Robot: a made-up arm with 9 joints. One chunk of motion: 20 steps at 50 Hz.
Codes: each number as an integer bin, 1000 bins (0 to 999) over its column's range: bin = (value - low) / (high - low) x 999, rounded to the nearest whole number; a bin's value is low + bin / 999 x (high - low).
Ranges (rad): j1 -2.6..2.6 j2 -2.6..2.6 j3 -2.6..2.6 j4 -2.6..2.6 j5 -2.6..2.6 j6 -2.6..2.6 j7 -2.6..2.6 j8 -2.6..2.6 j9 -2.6..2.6
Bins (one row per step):
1: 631 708 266 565 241 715 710 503 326
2: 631 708 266 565 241 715 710 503 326
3: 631 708 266 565 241 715 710 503 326
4: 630 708 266 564 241 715 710 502 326
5: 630 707 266 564 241 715 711 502 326
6: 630 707 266 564 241 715 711 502 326
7: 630 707 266 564 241 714 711 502 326
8: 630 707 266 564 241 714 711 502 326
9: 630 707 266 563 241 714 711 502 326
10: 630 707 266 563 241 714 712 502 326
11: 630 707 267 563 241 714 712 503 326
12: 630 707 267 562 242 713 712 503 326
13: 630 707 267 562 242 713 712 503 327
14: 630 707 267 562 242 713 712 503 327
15: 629 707 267 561 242 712 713 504 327
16: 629 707 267 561 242 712 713 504 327
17: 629 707 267 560 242 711 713 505 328
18: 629 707 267 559 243 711 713 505 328
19: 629 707 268 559 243 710 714 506 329
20: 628 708 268 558 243 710 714 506 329
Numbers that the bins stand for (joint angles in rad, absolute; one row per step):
1: 0.6845 1.0853 -1.2154 0.3409 -1.3455 1.1217 1.0957 0.0182 -0.9031
2: 0.6845 1.0853 -1.2154 0.3409 -1.3455 1.1217 1.0957 0.0182 -0.9031
3: 0.6845 1.0853 -1.2154 0.3409 -1.3455 1.1217 1.0957 0.0182 -0.9031
4: 0.6793 1.0853 -1.2154 0.3357 -1.3455 1.1217 1.0957 0.0130 -0.9031
5: 0.6793 1.0801 -1.2154 0.3357 -1.3455 1.1217 1.1009 0.0130 -0.9031
6: 0.6793 1.0801 -1.2154 0.3357 -1.3455 1.1217 1.1009 0.0130 -0.9031
7: 0.6793 1.0801 -1.2154 0.3357 -1.3455 1.1165 1.1009 0.0130 -0.9031
8: 0.6793 1.0801 -1.2154 0.3357 -1.3455 1.1165 1.1009 0.0130 -0.9031
9: 0.6793 1.0801 -1.2154 0.3305 -1.3455 1.1165 1.1009 0.0130 -0.9031
10: 0.6793 1.0801 -1.2154 0.3305 -1.3455 1.1165 1.1061 0.0130 -0.9031
11: 0.6793 1.0801 -1.2102 0.3305 -1.3455 1.1165 1.1061 0.0182 -0.9031
12: 0.6793 1.0801 -1.2102 0.3253 -1.3403 1.1113 1.1061 0.0182 -0.9031
13: 0.6793 1.0801 -1.2102 0.3253 -1.3403 1.1113 1.1061 0.0182 -0.8979
14: 0.6793 1.0801 -1.2102 0.3253 -1.3403 1.1113 1.1061 0.0182 -0.8979
15: 0.6741 1.0801 -1.2102 0.3201 -1.3403 1.1061 1.1113 0.0234 -0.8979
16: 0.6741 1.0801 -1.2102 0.3201 -1.3403 1.1061 1.1113 0.0234 -0.8979
17: 0.6741 1.0801 -1.2102 0.3149 -1.3403 1.1009 1.1113 0.0286 -0.8927
18: 0.6741 1.0801 -1.2102 0.3097 -1.3351 1.1009 1.1113 0.0286 -0.8927
19: 0.6741 1.0801 -1.2050 0.3097 -1.3351 1.0957 1.1165 0.0338 -0.8875
20: 0.6689 1.0853 -1.2050 0.3045 -1.3351 1.0957 1.1165 0.0338 -0.8875

